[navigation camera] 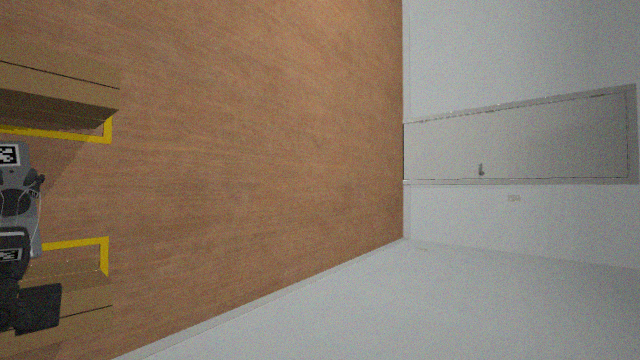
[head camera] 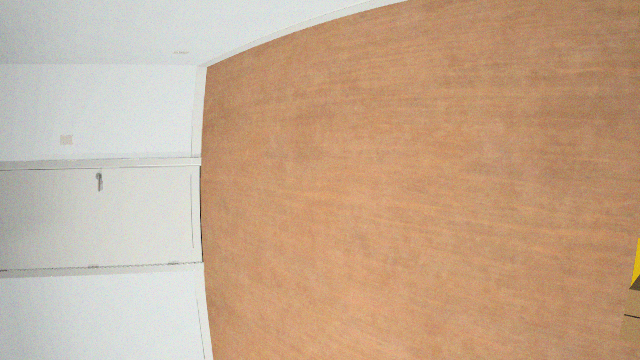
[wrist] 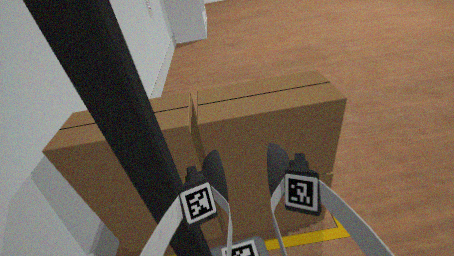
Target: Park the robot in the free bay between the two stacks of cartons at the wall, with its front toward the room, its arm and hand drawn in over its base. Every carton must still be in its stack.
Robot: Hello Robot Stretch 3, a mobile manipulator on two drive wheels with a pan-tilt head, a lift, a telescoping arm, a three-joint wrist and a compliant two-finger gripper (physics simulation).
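Seen in the pictures: gripper, between the fingertips: (navigation camera: 15,167) (wrist: 245,165); robot's base, origin of its link: (navigation camera: 11,200).
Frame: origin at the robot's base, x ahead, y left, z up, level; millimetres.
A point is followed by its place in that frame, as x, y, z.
One carton stack (head camera: 631,327) {211, 329, 360} (navigation camera: 60,80) {111, 301, 360} (wrist: 280,140) {118, 253, 294} stands beside the bay, with its seam and an upright flap in the wrist view. The other stack (navigation camera: 87,306) {108, -285, 360} is partly hidden by the dark wrist in the navigation view. Yellow tape (navigation camera: 107,131) {266, 230, 1} (wrist: 300,238) {151, 210, 1} edges the bay. The grey base (navigation camera: 26,155) {42, 129, 154} (wrist: 260,246) {37, 147, 157} lies between the stacks; its corner hides part of the tape by the second stack. The wrist overhangs that stack and the hand points back over the base. My gripper (wrist: 245,165) {19, 83, 437} is open and empty. Contact with cartons cannot be told.
The room's wooden floor (head camera: 400,175) {1317, -52, 0} (navigation camera: 250,150) {929, 156, 1} stretches to a far wall with a white door (head camera: 135,215) {3429, 130, 596} (navigation camera: 525,140) {3433, 163, 1323}. A side wall (navigation camera: 310,310) {1010, -769, 321} runs past the second stack. The black mast (wrist: 110,100) {-66, 116, 501} crosses the wrist view, with the white wall (wrist: 30,75) {-311, 437, 445} behind it.
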